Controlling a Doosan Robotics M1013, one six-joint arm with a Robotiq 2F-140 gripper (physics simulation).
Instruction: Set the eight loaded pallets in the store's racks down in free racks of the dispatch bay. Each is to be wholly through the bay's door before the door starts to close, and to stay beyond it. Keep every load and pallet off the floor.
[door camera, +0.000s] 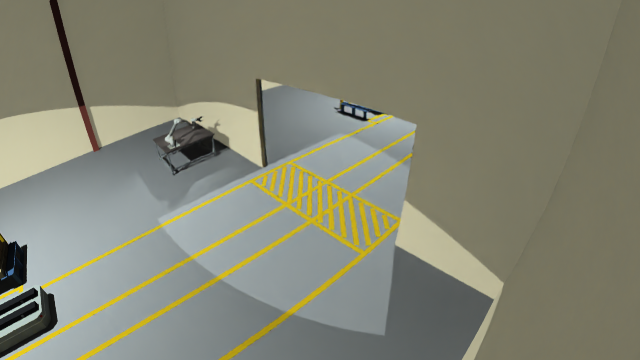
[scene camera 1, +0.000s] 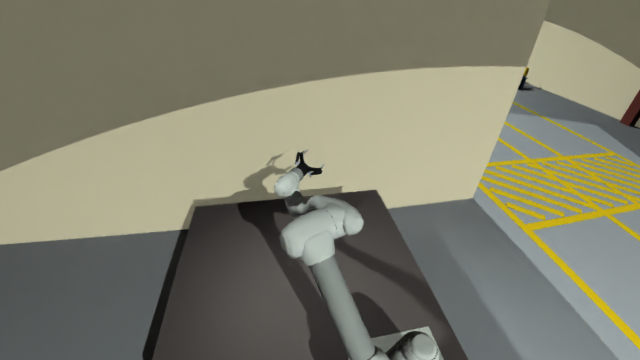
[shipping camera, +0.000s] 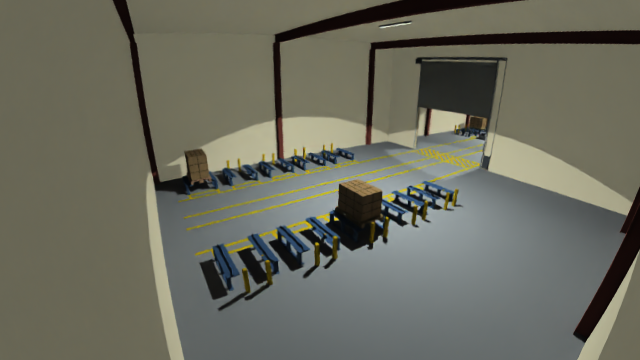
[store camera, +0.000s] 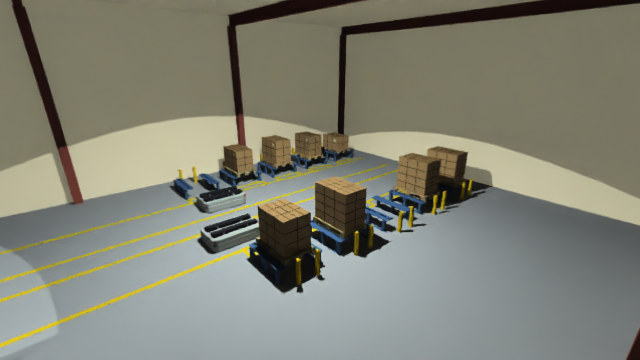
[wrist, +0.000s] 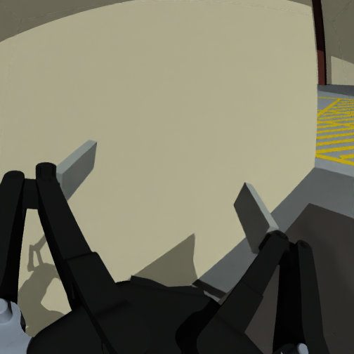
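Where they show: gripper, fingertip midpoint: (door camera: 203, 118) (scene camera 1: 315, 157); arm's base, origin of the base link: (door camera: 173, 145).
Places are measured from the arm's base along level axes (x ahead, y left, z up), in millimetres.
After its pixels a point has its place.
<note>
In the store camera view, loaded pallets stand in blue racks in two rows: left row boxes (store camera: 237, 159) {x -7366, y -5786, z 261 mm}, (store camera: 276, 151) {x -9044, y -5658, z 276 mm}, (store camera: 308, 145) {x -10711, y -5591, z 246 mm}, (store camera: 335, 142) {x -12386, y -5550, z 108 mm}; right row boxes (store camera: 284, 227) {x -5218, y -263, z 447 mm}, (store camera: 340, 205) {x -6876, y -243, z 404 mm}, (store camera: 419, 175) {x -10286, y -91, z 357 mm}, (store camera: 447, 165) {x -11998, y -4, z 317 mm}. In the shipping camera view, one loaded pallet (shipping camera: 197, 167) {x 13479, y -7405, z 218 mm} stands in the far rack row and another loaded pallet (shipping camera: 360, 202) {x 10812, y -1571, z 281 mm} in the near row; several other racks there are free. The grey door (shipping camera: 457, 87) {x 1657, y -3907, z 3027 mm} covers the upper part of its opening, with open space below. My gripper (wrist: 169, 175) (scene camera 1: 313, 159) {x 1211, y 120, z 368 mm} is open and empty, above the table's far edge by the wall.
Two low carriers (store camera: 221, 199) {x -5862, y -4286, z -405 mm} (store camera: 230, 231) {x -5055, y -2287, z -401 mm} stand between the store's rack rows; a carrier (door camera: 30, 322) {x -4831, y -3028, z -451 mm} shows at the door camera's lower left. Yellow posts (shipping camera: 372, 234) {x 10769, y -1106, z -478 mm} stand behind the racks. A hatched floor area (door camera: 327, 205) {x 1482, y -4415, z -752 mm} crosses the doorway lanes. The arm's table (scene camera 1: 240, 300) {x 504, y 684, z -3 mm} stands beside the wall.
</note>
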